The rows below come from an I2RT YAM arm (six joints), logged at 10 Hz.
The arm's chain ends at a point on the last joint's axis. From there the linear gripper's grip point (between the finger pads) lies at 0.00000 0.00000 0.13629 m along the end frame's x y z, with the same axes.
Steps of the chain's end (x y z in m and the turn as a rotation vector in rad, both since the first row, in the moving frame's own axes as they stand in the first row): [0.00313 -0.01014 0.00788 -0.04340 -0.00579 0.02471]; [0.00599 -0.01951 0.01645 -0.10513 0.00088 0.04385]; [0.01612 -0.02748 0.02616 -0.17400 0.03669 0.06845]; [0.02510 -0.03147 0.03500 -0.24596 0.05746 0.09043]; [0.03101 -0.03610 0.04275 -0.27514 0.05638 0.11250]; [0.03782 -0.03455 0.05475 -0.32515 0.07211 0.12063]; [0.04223 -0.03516 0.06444 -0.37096 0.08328 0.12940]
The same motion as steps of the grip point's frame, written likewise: [0.00227 -0.00424 0.00775 -0.04340 -0.00579 0.02471]; [0.00580 -0.00521 0.01570 -0.10513 0.00088 0.04385]; [0.02028 -0.00374 0.02401 -0.17400 0.03669 0.06845]; [0.03133 0.00200 0.03068 -0.24596 0.05746 0.09043]; [0.03648 0.00126 0.03742 -0.27514 0.05638 0.11250]; [0.04480 0.00943 0.04727 -0.32515 0.07211 0.12063]; [0.05005 0.01477 0.05472 -0.37096 0.08328 0.12940]
